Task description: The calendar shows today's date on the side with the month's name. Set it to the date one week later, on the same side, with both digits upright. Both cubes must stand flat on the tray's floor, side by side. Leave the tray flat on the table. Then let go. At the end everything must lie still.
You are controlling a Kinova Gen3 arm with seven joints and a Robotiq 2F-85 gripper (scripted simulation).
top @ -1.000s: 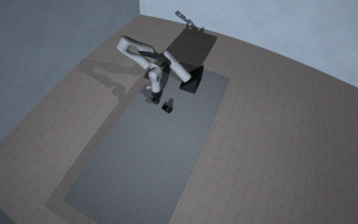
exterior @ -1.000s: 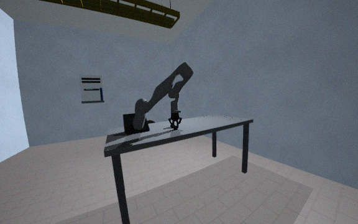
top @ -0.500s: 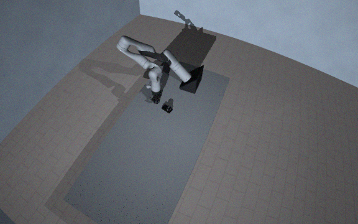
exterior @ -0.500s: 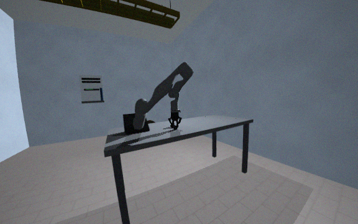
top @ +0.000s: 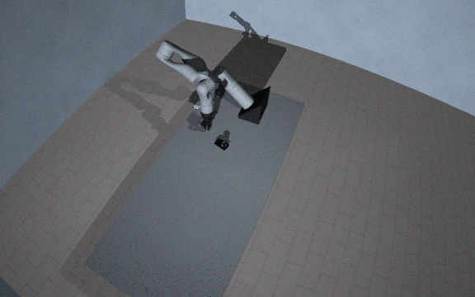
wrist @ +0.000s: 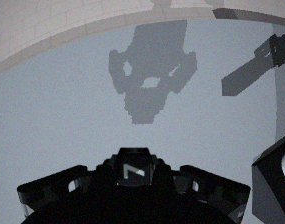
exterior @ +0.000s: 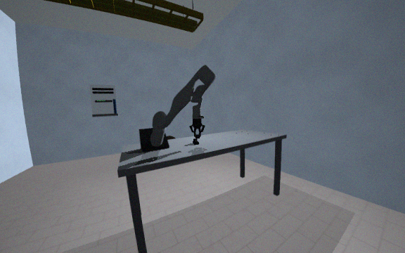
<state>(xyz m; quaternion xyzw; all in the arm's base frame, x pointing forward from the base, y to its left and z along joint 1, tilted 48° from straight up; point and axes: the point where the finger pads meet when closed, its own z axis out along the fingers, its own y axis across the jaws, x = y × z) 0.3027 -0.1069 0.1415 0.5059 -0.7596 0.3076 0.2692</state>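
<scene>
Right now my hand is 100 mm to the right of the dark calendar tray, 90 mm above it and 40 mm short of it.
</scene>
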